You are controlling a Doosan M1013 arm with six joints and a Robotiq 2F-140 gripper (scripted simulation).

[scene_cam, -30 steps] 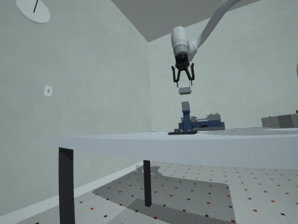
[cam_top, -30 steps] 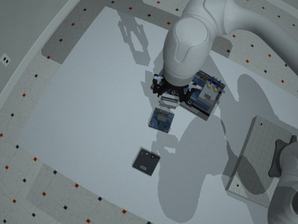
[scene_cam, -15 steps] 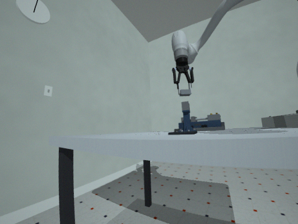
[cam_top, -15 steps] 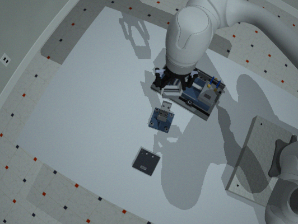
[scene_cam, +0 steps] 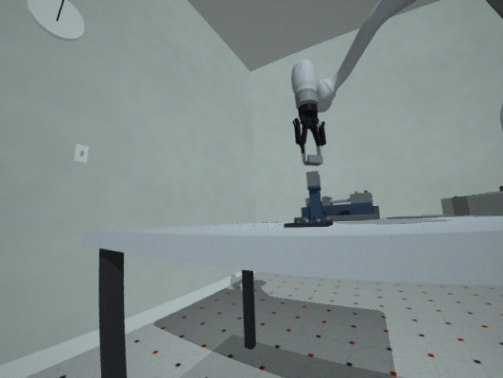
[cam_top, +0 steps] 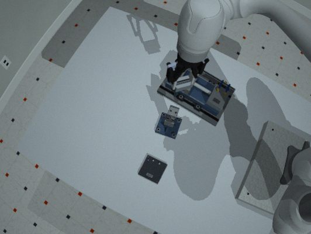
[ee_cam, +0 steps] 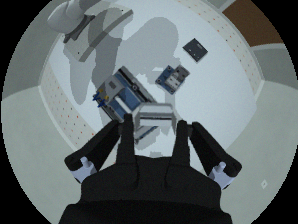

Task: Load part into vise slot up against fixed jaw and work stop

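Right now the vise is 22 cm below my hand, 9 cm to the right of it and 7 cm behind it. From my hand the other things lie so: part (2 cm below); then air cylinder (18 cm below, 16 cm behind, 7 cm to the right).
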